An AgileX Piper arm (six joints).
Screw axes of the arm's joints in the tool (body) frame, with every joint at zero. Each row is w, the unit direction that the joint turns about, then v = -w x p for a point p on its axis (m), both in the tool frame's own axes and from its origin. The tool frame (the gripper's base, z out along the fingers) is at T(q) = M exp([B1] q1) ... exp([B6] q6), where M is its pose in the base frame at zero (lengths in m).
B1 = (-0.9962, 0, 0.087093, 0, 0.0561, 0)
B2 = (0, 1, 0, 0.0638, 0, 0.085)
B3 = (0, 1, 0, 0.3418, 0, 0.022)
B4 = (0, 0, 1, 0, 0, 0)
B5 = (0, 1, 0, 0.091, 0, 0)
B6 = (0, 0, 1, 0, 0, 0)
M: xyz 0.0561 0 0.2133 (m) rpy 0 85.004 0 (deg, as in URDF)
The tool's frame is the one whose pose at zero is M.
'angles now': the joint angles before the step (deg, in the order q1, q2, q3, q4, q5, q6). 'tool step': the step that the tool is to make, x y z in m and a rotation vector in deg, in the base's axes. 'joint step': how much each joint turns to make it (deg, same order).
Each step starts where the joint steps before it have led.
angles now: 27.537, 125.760, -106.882, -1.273, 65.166, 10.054
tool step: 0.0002, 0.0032, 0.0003, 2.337, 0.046, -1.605
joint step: -0.001, 0.013, -0.020, 1.915, -1.026, 1.174
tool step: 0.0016, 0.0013, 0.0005, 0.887, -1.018, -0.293
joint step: 0.003, -0.006, 0.003, 0.281, -1.312, 0.217
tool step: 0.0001, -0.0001, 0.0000, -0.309, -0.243, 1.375
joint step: -0.005, -0.009, 0.020, -0.064, -0.064, -1.404
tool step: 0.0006, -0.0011, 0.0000, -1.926, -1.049, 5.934
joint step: -0.005, 0.006, -0.012, -0.858, 0.006, -5.893
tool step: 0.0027, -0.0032, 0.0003, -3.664, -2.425, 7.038
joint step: 0.003, -0.009, 0.023, -2.927, -0.619, -6.502
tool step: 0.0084, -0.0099, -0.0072, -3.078, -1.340, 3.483
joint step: -1.132, 1.009, -0.092, -2.462, -0.976, -4.065
